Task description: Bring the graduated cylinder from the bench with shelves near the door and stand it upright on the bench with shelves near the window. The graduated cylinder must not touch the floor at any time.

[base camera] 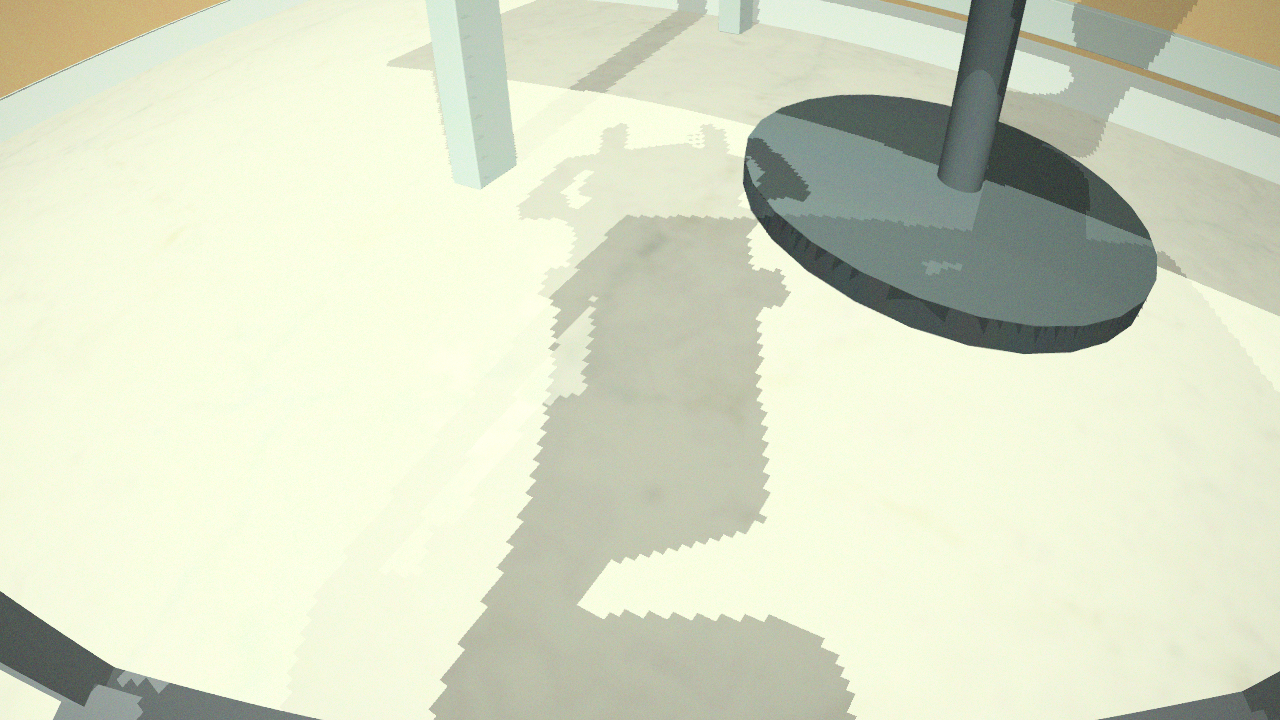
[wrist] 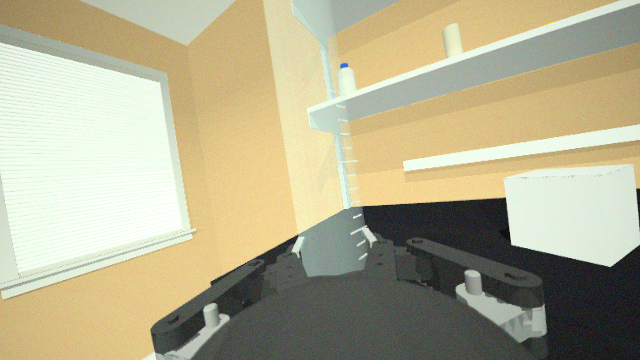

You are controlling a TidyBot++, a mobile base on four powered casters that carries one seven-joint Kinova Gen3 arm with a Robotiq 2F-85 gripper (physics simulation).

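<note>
The graduated cylinder is clear, with white tick marks, and rises from between the fingers in the wrist view. My gripper is shut on its lower visible part. The cylinder's foot is hidden behind the gripper body, so I cannot tell whether it touches anything. The bench with shelves shows in the wrist view by its black top and a white shelf, beyond the gripper and to the right. A window is on the left wall. The gripper does not show in the base view.
A white box stands on the black top at right. A white bottle with a blue cap and a cream cylinder stand on the shelf. In the base view, a pale leg and a dark round stand base are ahead.
</note>
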